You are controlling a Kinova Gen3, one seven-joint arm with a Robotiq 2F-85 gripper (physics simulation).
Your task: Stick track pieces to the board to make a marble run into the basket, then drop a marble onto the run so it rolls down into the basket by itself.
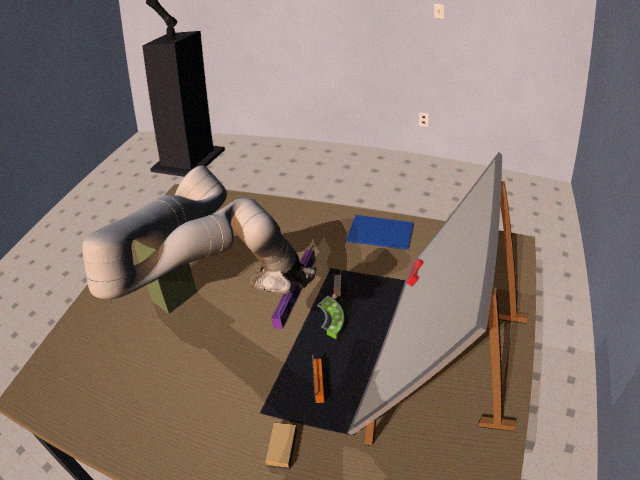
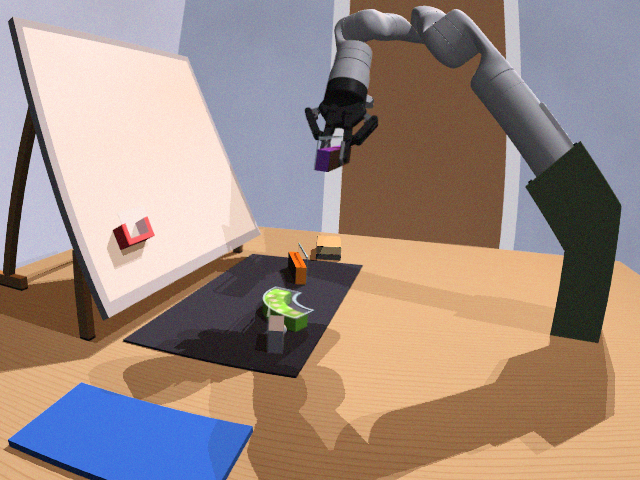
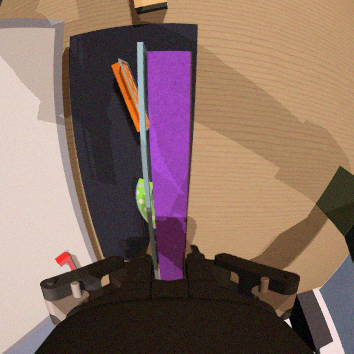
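Where they show: gripper, between the fingertips: (image 1: 299, 283) (image 3: 168, 249); arm's base, origin of its link: (image 2: 556, 163).
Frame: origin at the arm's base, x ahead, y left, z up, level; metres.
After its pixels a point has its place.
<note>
My gripper (image 1: 300, 277) @(x 0.391, y -0.006, z -0.044 m) (image 2: 336, 146) @(x 0.391, y -0.006, z -0.044 m) (image 3: 168, 249) @(x 0.391, y -0.006, z -0.044 m) is shut on a long straight purple track piece (image 1: 285, 305) @(x 0.411, y -0.117, z -0.009 m) (image 2: 324, 159) @(x 0.377, y 0.096, z -0.035 m) (image 3: 170, 125) @(x 0.400, y -0.121, z -0.018 m). It holds the piece high above the table, apart from the board, with a clear strip along one side. The tilted white board (image 1: 449, 289) @(x 0.756, y -0.026, z 0.059 m) (image 2: 129, 129) @(x 0.723, y 0.130, z 0.012 m) (image 3: 25, 175) @(x 0.646, y -0.003, z -0.145 m) bears the red basket (image 1: 414, 273) @(x 0.628, y 0.202, z -0.116 m) (image 2: 123, 237) @(x 0.615, y 0.280, z -0.144 m) (image 3: 63, 258) @(x 0.618, y 0.201, z -0.142 m) low down, near one side edge. A green curved track piece (image 1: 337, 316) @(x 0.440, y 0.110, z -0.250 m) (image 2: 281, 302) @(x 0.424, y 0.121, z -0.251 m) (image 3: 142, 197) @(x 0.450, y 0.079, z -0.251 m) and an orange track piece (image 1: 318, 382) @(x 0.487, y -0.140, z -0.240 m) (image 2: 297, 268) @(x 0.459, y -0.062, z -0.243 m) (image 3: 127, 97) @(x 0.482, y -0.120, z -0.241 m) lie on the black mat (image 1: 289, 397) @(x 0.427, y -0.193, z -0.273 m) (image 2: 206, 310) @(x 0.537, y 0.158, z -0.272 m) (image 3: 90, 150) @(x 0.570, y -0.007, z -0.272 m).
A small grey block (image 1: 337, 283) @(x 0.394, y 0.229, z -0.241 m) (image 2: 275, 341) @(x 0.381, y 0.266, z -0.256 m) stands by the green piece, with a small pale ball beside it. A blue slab (image 1: 381, 231) @(x 0.430, y 0.550, z -0.267 m) (image 2: 129, 434) @(x 0.428, y 0.550, z -0.267 m) and a tan block (image 1: 280, 445) @(x 0.480, y -0.359, z -0.245 m) (image 2: 328, 242) @(x 0.474, y -0.334, z -0.245 m) lie off the mat. Wooden legs (image 1: 495, 356) @(x 0.899, y -0.146, z 0.010 m) support the board.
</note>
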